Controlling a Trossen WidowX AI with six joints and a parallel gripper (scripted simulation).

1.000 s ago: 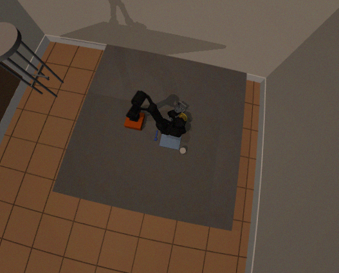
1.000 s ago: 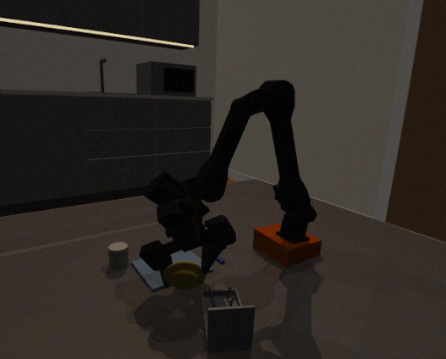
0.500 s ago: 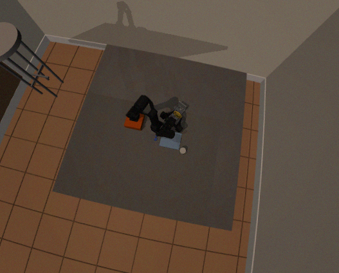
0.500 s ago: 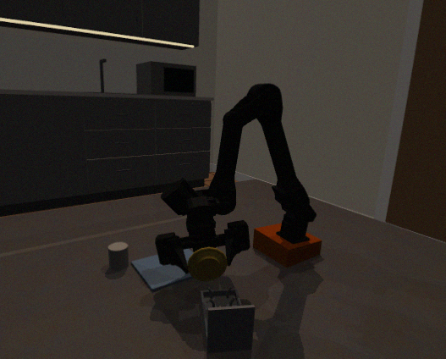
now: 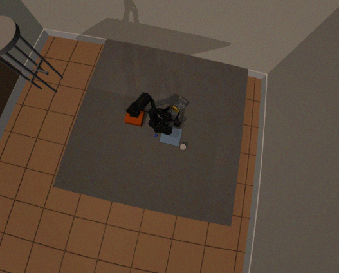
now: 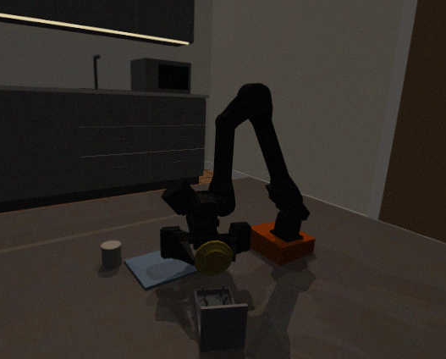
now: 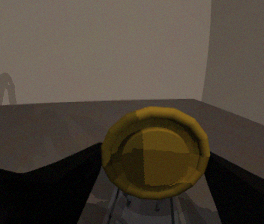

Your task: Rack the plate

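Right now my gripper tip is 10 mm short of the grey dish rack, 30 mm to the right of it and 80 mm above it. Round my gripper tip: blue spoon 100 mm behind, 190 mm to the right, 100 mm below; then pale cup 120 mm ahead, 250 mm to the right, 70 mm below; then yellow plate 10 mm to the right.
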